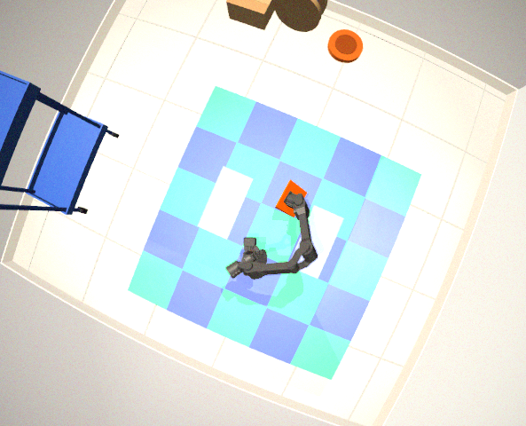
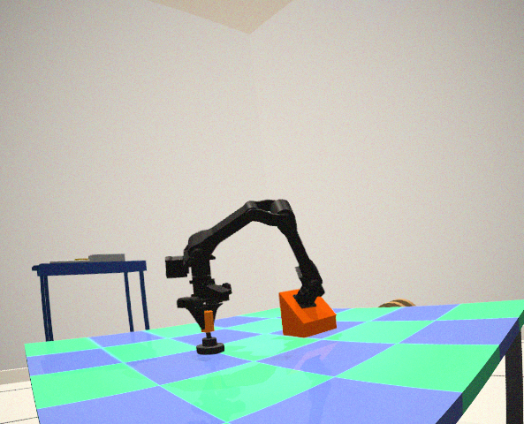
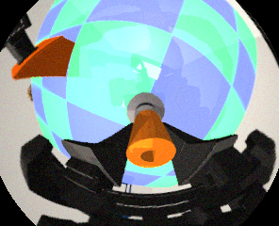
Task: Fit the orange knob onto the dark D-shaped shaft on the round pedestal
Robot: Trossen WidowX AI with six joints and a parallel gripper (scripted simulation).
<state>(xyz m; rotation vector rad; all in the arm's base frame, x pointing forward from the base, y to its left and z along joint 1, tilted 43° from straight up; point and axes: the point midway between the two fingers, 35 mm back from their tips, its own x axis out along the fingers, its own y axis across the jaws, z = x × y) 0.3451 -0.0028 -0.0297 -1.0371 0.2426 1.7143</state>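
Right now my gripper tip is 2 cm below the orange knob. Also, from my gripper tip: dark round pedestal 4 cm below.
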